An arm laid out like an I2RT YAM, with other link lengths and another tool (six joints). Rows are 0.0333 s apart.
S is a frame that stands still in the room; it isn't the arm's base.
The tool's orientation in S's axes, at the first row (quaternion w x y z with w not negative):
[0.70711, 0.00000, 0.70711, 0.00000]
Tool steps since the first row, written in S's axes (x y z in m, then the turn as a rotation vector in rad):
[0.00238, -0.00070, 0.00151, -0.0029, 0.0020, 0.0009]
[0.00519, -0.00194, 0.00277, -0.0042, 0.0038, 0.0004]
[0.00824, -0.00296, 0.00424, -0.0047, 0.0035, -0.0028]
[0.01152, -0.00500, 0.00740, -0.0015, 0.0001, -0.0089]
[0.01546, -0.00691, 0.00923, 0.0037, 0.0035, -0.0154]
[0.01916, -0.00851, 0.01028, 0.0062, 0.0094, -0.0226]
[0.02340, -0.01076, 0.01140, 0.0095, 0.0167, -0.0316]
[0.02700, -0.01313, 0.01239, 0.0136, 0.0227, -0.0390]
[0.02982, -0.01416, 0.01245, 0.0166, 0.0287, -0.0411]
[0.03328, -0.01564, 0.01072, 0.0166, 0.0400, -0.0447]
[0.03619, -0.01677, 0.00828, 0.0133, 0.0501, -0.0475]
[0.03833, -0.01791, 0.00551, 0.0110, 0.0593, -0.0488]
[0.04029, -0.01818, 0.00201, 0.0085, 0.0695, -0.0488]
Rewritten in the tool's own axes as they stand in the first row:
[-0.00151, -0.00070, 0.00238, -0.0009, 0.0020, -0.0029]
[-0.00277, -0.00194, 0.00519, -0.0004, 0.0038, -0.0042]
[-0.00424, -0.00296, 0.00824, 0.0028, 0.0035, -0.0047]
[-0.00740, -0.00500, 0.01152, 0.0089, 0.0001, -0.0015]
[-0.00923, -0.00691, 0.01546, 0.0154, 0.0035, 0.0037]
[-0.01028, -0.00851, 0.01916, 0.0226, 0.0094, 0.0062]
[-0.01140, -0.01076, 0.02340, 0.0316, 0.0167, 0.0095]
[-0.01239, -0.01313, 0.02700, 0.0390, 0.0227, 0.0136]
[-0.01245, -0.01416, 0.02982, 0.0411, 0.0287, 0.0166]
[-0.01072, -0.01564, 0.03328, 0.0447, 0.0400, 0.0166]
[-0.00828, -0.01677, 0.03619, 0.0475, 0.0501, 0.0133]
[-0.00551, -0.01791, 0.03833, 0.0488, 0.0593, 0.0110]
[-0.00201, -0.01818, 0.04029, 0.0488, 0.0695, 0.0085]

